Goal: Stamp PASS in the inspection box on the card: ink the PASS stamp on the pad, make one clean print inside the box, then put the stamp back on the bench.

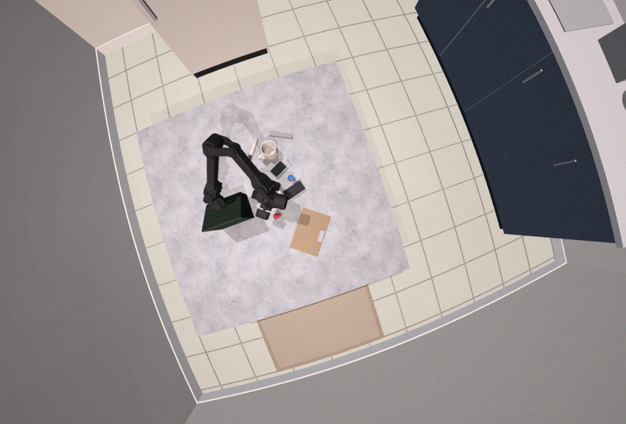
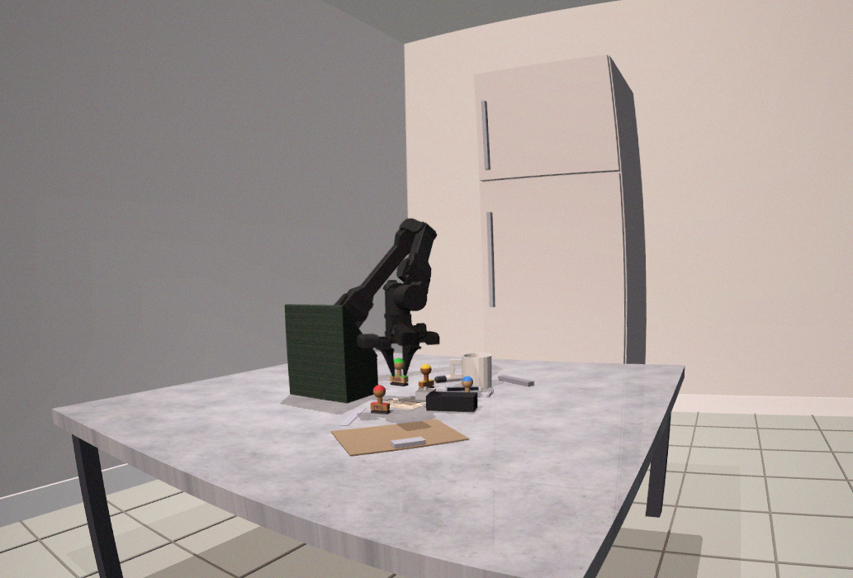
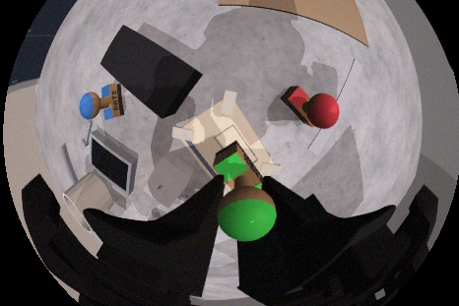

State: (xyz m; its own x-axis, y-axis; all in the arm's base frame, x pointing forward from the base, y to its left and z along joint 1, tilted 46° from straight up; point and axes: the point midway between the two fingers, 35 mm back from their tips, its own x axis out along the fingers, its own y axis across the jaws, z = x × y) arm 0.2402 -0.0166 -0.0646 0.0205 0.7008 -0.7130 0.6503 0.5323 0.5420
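Now: the cream card 10 mm to the left of my gripper tip and 80 mm below it. Round my gripper tip: green-knobbed PASS stamp (right at my gripper tip); red-knobbed stamp (80 mm to the right, 50 mm below); blue-knobbed stamp (140 mm ahead, 90 mm to the left, 50 mm below).
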